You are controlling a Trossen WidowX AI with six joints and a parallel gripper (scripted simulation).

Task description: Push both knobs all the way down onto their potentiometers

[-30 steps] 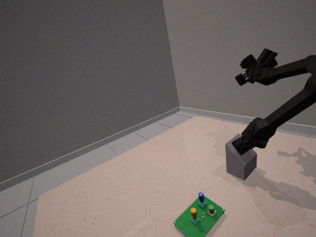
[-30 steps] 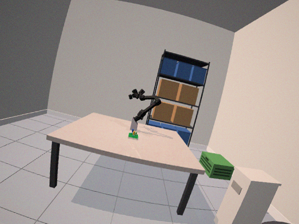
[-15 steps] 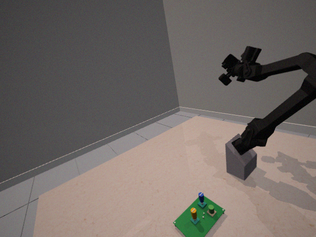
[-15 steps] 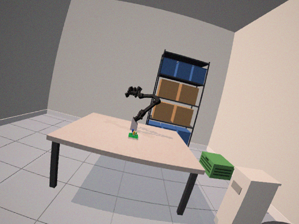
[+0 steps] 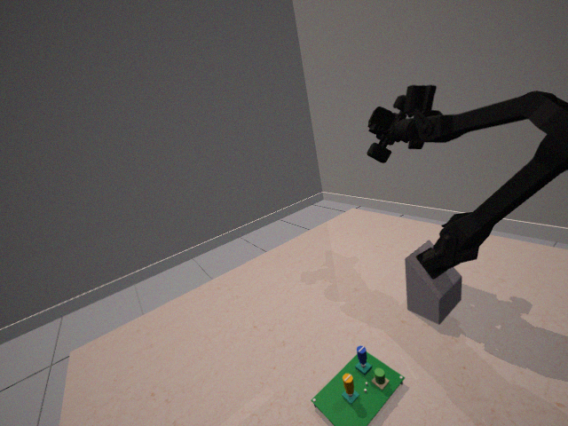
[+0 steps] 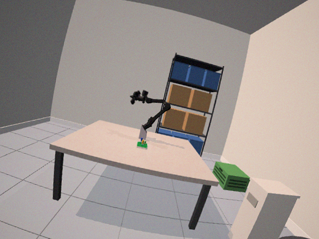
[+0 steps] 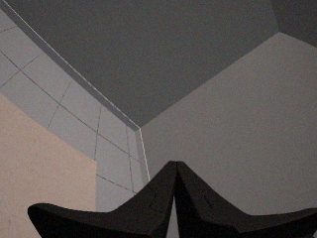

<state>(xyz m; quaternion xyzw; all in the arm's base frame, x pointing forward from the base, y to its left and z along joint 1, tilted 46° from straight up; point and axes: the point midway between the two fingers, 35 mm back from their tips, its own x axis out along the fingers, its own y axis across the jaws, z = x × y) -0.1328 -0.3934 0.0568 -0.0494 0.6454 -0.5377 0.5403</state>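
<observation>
My gripper tip is 45 cm short of the blue knob, 37 cm above it and 29 cm to the right of it.
</observation>
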